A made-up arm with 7 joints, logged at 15 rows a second.
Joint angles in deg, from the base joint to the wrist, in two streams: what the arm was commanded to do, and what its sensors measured. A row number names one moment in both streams.
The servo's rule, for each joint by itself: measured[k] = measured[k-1] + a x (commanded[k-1-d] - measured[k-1]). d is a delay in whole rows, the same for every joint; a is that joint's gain. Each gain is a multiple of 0.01, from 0.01 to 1. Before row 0 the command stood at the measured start. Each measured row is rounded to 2 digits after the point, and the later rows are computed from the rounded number. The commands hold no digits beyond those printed.
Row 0, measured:
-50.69, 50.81, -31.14, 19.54, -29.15, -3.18, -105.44
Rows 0 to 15, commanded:
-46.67, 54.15, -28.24, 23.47, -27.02, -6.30, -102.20
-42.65, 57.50, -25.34, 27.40, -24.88, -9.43, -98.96
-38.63, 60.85, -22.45, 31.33, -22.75, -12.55, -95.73
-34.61, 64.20, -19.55, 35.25, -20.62, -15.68, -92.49
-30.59, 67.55, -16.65, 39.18, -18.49, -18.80, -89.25
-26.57, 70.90, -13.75, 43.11, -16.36, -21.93, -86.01
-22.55, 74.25, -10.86, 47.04, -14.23, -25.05, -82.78
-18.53, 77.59, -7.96, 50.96, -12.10, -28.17, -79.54
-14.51, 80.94, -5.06, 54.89, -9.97, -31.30, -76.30
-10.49, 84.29, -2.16, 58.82, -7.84, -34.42, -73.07
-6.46, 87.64, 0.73, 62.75, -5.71, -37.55, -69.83
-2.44, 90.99, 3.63, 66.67, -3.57, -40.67, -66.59
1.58, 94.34, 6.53, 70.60, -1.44, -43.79, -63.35
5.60, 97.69, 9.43, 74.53, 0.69, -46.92, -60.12
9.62, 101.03, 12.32, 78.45, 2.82, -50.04, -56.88
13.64, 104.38, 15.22, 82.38, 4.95, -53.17, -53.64
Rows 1 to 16, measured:
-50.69, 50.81, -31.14, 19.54, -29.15, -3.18, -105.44
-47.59, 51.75, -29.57, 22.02, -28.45, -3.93, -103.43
-43.79, 53.36, -27.29, 25.41, -27.27, -5.25, -100.66
-39.82, 55.46, -24.68, 29.14, -25.78, -7.00, -97.60
-35.81, 57.91, -21.91, 32.99, -24.08, -9.08, -94.43
-31.79, 60.61, -19.07, 36.89, -22.24, -11.41, -91.22
-27.77, 63.49, -16.20, 40.81, -20.30, -13.93, -87.99
-23.75, 66.50, -13.32, 44.73, -18.30, -16.60, -84.76
-19.73, 69.61, -10.43, 48.65, -16.25, -19.38, -81.52
-15.71, 72.78, -7.53, 52.58, -14.18, -22.24, -78.28
-11.69, 76.00, -4.63, 56.51, -12.09, -25.16, -75.05
-7.66, 79.26, -1.74, 60.44, -9.98, -28.13, -71.81
-3.64, 82.54, 1.16, 64.36, -7.86, -31.14, -68.57
0.38, 85.84, 4.06, 68.29, -5.74, -34.18, -65.33
4.40, 89.16, 6.96, 72.22, -3.62, -37.24, -62.10
8.42, 92.48, 9.85, 76.14, -1.49, -40.31, -58.86
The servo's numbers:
d 1
a 0.77 0.28 0.54 0.63 0.33 0.24 0.62

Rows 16 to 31, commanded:
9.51, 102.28, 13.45, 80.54, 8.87, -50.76, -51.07
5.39, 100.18, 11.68, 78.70, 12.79, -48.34, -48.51
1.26, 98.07, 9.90, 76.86, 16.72, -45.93, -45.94
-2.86, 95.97, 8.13, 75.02, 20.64, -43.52, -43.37
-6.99, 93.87, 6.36, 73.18, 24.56, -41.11, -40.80
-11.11, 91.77, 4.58, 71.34, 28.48, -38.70, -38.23
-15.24, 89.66, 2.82, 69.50, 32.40, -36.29, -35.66
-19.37, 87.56, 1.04, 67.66, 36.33, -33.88, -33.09
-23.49, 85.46, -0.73, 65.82, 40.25, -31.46, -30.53
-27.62, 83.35, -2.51, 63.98, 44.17, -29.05, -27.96
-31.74, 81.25, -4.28, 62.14, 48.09, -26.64, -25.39
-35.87, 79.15, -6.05, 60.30, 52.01, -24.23, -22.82
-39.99, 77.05, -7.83, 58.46, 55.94, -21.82, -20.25
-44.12, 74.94, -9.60, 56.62, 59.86, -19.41, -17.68
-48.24, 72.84, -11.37, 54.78, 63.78, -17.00, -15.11
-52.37, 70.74, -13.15, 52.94, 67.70, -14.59, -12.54
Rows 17 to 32, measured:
12.44, 95.81, 12.75, 80.07, 0.64, -43.40, -55.62
10.18, 97.62, 13.13, 80.37, 3.36, -45.17, -52.80
6.49, 98.34, 12.35, 79.32, 6.47, -45.93, -50.14
2.46, 98.26, 11.03, 77.77, 9.85, -45.93, -47.54
-1.64, 97.62, 9.46, 76.04, 13.41, -45.35, -44.95
-5.76, 96.57, 7.79, 74.24, 17.09, -44.33, -42.38
-9.88, 95.23, 6.06, 72.41, 20.85, -42.98, -39.81
-14.01, 93.67, 4.31, 70.58, 24.66, -41.37, -37.24
-18.14, 91.96, 2.54, 68.74, 28.51, -39.57, -34.67
-22.26, 90.14, 0.77, 66.90, 32.38, -37.62, -32.10
-26.39, 88.24, -1.00, 65.06, 36.27, -35.56, -29.53
-30.51, 86.28, -2.77, 63.22, 40.17, -33.42, -26.96
-34.64, 84.28, -4.54, 61.38, 44.08, -31.21, -24.39
-38.76, 82.26, -6.32, 59.54, 47.99, -28.96, -21.82
-42.89, 80.21, -8.09, 57.70, 51.91, -26.67, -19.25
-47.01, 78.15, -9.86, 55.86, 55.83, -24.35, -16.68

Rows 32 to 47, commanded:
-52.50, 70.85, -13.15, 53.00, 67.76, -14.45, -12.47
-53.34, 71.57, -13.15, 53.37, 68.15, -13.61, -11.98
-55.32, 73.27, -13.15, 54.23, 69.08, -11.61, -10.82
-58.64, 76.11, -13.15, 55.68, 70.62, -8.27, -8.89
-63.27, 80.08, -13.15, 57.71, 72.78, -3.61, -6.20
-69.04, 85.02, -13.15, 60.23, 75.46, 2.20, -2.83
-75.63, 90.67, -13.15, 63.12, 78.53, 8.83, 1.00
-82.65, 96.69, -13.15, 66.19, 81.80, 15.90, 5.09
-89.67, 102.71, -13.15, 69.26, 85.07, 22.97, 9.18
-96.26, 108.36, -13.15, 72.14, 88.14, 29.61, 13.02
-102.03, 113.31, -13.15, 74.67, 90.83, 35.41, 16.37
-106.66, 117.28, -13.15, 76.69, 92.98, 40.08, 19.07
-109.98, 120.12, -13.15, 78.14, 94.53, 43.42, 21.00
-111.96, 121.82, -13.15, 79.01, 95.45, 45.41, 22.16
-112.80, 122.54, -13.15, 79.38, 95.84, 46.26, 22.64
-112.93, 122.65, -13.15, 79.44, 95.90, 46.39, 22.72
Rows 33 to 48, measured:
-51.14, 76.08, -11.64, 54.02, 59.75, -22.01, -14.11
-52.19, 74.62, -12.46, 53.38, 62.39, -20.20, -13.09
-53.08, 73.77, -12.83, 53.37, 64.29, -18.62, -12.40
-54.80, 73.63, -13.00, 53.91, 65.87, -16.94, -11.42
-57.76, 74.32, -13.08, 55.03, 67.44, -14.86, -9.85
-62.00, 75.93, -13.12, 56.72, 69.20, -12.16, -7.59
-67.42, 78.48, -13.14, 58.93, 71.27, -8.71, -4.64
-73.74, 81.89, -13.15, 61.57, 73.67, -4.50, -1.14
-80.60, 86.03, -13.15, 64.48, 76.35, 0.40, 2.72
-87.58, 90.70, -13.15, 67.49, 79.23, 5.82, 6.73
-94.26, 95.64, -13.15, 70.42, 82.17, 11.53, 10.63
-100.24, 100.59, -13.15, 73.10, 85.03, 17.26, 14.19
-105.18, 105.26, -13.15, 75.36, 87.65, 22.74, 17.22
-108.88, 109.42, -13.15, 77.11, 89.92, 27.70, 19.56
-111.25, 112.89, -13.15, 78.31, 91.74, 31.95, 21.17
-112.44, 115.59, -13.15, 78.98, 93.09, 35.38, 22.08

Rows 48 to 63, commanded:
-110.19, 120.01, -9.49, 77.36, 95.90, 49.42, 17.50
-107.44, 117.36, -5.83, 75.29, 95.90, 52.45, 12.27
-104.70, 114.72, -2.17, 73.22, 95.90, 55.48, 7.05
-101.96, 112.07, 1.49, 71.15, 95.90, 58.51, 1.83
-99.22, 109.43, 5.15, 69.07, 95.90, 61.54, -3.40
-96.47, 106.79, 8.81, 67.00, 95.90, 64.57, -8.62
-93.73, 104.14, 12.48, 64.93, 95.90, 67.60, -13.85
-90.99, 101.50, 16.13, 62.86, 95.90, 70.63, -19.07
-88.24, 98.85, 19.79, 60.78, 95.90, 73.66, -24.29
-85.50, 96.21, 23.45, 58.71, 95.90, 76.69, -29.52
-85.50, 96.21, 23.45, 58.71, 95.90, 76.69, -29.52
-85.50, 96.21, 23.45, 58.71, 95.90, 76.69, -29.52
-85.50, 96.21, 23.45, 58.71, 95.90, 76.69, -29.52
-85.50, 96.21, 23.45, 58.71, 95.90, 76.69, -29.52
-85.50, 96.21, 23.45, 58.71, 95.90, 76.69, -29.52
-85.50, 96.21, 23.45, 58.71, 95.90, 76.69, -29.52
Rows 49 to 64, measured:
-112.82, 117.57, -13.15, 79.27, 94.02, 38.02, 22.48
-110.79, 118.25, -11.17, 78.07, 94.64, 40.76, 19.39
-108.21, 118.00, -8.29, 76.32, 95.06, 43.57, 14.98
-105.51, 117.08, -4.99, 74.37, 95.34, 46.43, 10.06
-102.78, 115.68, -1.49, 72.34, 95.52, 49.33, 4.96
-100.04, 113.93, 2.10, 70.28, 95.65, 52.26, -0.22
-97.29, 111.93, 5.72, 68.21, 95.73, 55.21, -5.43
-94.55, 109.75, 9.37, 66.14, 95.79, 58.18, -10.65
-91.81, 107.44, 13.02, 64.07, 95.83, 61.17, -15.87
-89.06, 105.03, 16.68, 62.00, 95.85, 64.17, -21.09
-86.32, 102.56, 20.34, 59.93, 95.87, 67.17, -26.32
-85.69, 100.78, 22.02, 59.16, 95.88, 69.45, -28.30
-85.54, 99.50, 22.79, 58.88, 95.89, 71.19, -29.06
-85.51, 98.58, 23.15, 58.77, 95.89, 72.51, -29.35
-85.50, 97.92, 23.31, 58.73, 95.89, 73.51, -29.46
-85.50, 97.44, 23.39, 58.72, 95.89, 74.27, -29.50

